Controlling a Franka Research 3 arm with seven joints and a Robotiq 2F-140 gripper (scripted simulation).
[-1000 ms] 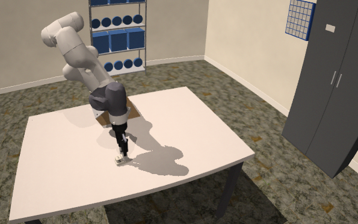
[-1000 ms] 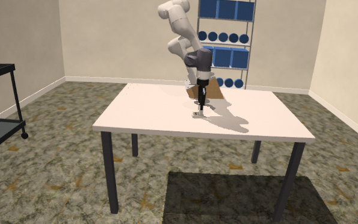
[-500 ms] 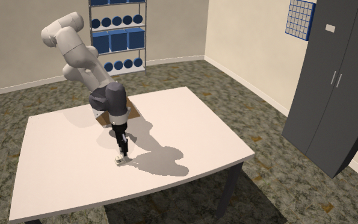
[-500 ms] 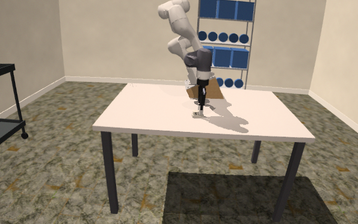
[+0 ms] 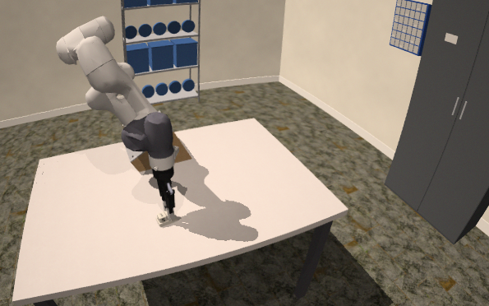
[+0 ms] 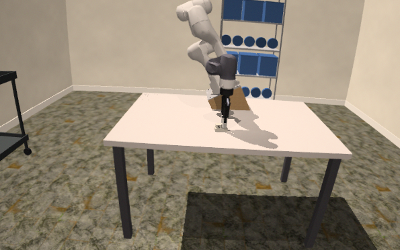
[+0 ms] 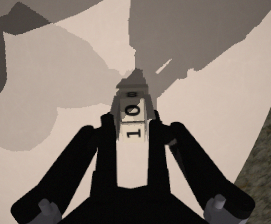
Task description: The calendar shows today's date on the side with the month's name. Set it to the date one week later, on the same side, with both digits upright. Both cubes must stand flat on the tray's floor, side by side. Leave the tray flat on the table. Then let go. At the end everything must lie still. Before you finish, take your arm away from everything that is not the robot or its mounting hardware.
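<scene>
Now: the cube 3 cm to the right of my hand and 3 cm below it. The rest, counted from my hand: grey tray: 5 cm below, 2 cm to the right.
</scene>
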